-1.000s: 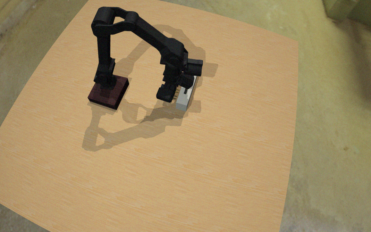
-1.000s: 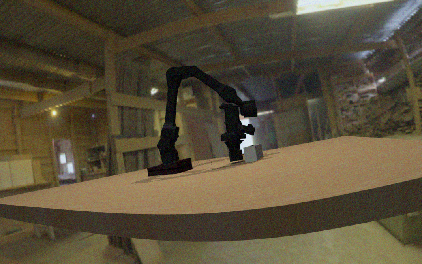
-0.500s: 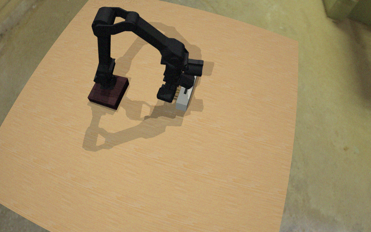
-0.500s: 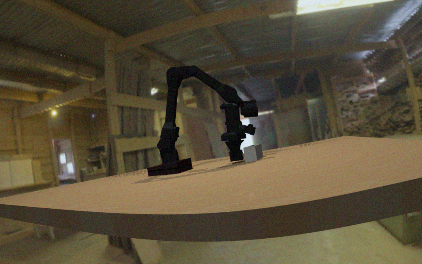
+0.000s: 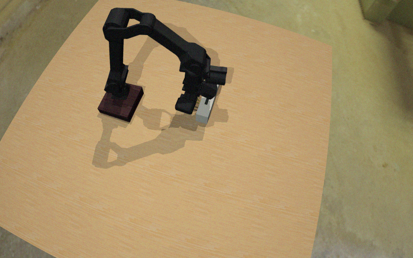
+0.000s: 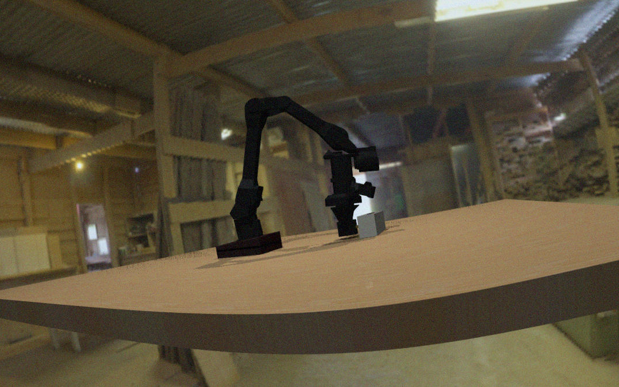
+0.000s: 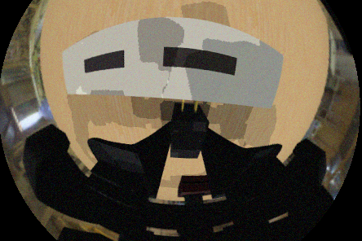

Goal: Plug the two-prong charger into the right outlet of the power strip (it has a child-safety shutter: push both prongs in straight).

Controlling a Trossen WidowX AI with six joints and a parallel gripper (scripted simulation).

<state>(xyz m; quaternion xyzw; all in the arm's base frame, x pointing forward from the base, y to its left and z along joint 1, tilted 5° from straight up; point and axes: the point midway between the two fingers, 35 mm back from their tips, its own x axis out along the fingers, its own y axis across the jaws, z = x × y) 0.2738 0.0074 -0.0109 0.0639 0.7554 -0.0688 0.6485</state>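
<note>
Now: the black two-prong charger 2 cm ahead of my gripper tip and 1 cm above it.
</note>
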